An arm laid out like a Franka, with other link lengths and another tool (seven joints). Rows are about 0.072 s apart.
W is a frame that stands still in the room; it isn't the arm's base.
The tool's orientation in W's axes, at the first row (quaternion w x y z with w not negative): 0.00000 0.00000 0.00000 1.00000
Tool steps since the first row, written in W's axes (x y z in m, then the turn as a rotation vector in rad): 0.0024 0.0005 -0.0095 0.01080 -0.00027 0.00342; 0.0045 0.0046 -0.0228 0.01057 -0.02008 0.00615; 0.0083 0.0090 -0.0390 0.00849 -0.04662 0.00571; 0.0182 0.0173 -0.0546 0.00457 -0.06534 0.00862
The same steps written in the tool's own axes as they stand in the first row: -0.0024 -0.0005 -0.0095 -0.01080 0.00027 0.00342; -0.0045 -0.0046 -0.0228 -0.01057 0.02008 0.00615; -0.0083 -0.0090 -0.0390 -0.00849 0.04662 0.00571; -0.0182 -0.0173 -0.0546 -0.00457 0.06534 0.00862
